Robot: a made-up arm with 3 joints. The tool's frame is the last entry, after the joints.
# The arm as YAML. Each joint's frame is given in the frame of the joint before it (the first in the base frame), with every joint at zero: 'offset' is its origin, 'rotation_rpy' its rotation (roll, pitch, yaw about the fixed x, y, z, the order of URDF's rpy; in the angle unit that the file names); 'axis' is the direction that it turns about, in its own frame. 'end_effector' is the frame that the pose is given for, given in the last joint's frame.
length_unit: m
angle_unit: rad
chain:
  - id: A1
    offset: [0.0, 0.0, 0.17]
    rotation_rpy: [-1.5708, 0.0, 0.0]
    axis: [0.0, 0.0, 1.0]
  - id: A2
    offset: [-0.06, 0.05, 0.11]
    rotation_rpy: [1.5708, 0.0, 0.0]
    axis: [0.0, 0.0, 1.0]
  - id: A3
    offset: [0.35, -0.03, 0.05]
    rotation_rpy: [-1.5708, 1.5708, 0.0]
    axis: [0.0, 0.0, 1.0]
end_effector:
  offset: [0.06, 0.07, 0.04]
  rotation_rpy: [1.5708, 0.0, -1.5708]
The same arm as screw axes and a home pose.
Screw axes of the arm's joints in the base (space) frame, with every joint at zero. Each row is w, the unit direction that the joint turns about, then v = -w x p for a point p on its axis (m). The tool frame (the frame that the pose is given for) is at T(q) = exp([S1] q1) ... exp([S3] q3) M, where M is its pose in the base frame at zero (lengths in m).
S1: w 0 1 0 v -0.1700 0.0000 0.0000
S2: w 0 0 1 v 0.1100 0.0600 0.0000
S3: w 0 1 0 v -0.1700 0.0000 0.2900
M =
1 -0.000004 0 0.2200
0.000004 1 -0.000004 0.1200
0 0.000004 1 0.1100
0 0 0 1

